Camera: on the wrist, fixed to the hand. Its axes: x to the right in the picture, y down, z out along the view.
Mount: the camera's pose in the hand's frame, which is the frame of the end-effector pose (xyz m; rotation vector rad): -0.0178 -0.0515 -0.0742 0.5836 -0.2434 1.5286
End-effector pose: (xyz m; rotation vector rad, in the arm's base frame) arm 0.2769 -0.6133 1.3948 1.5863 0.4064 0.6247
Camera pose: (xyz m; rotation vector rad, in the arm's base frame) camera 0.2230 -0.5591 1.3435 2.3485 -1.0449 1.4877
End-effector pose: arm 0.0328 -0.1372 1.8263 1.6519 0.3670 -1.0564
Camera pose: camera 0.0204 -0.0475 1.8097 1.6131 -1.3092 -0.1151
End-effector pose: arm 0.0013 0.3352 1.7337 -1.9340 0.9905 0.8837
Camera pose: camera 0.0543 0.2976 1.7989 -0.3014 2.2381 1.2961
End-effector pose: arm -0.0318 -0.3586 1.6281 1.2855 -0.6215 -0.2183
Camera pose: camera 0.0035 -0.3035 1.5634 0.9872 -1.7768 1.1496
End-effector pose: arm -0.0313 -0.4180 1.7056 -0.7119 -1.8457 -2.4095
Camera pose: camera -0.0554 -0.4754 1.6378 -1.5232 -1.0687 -0.8039
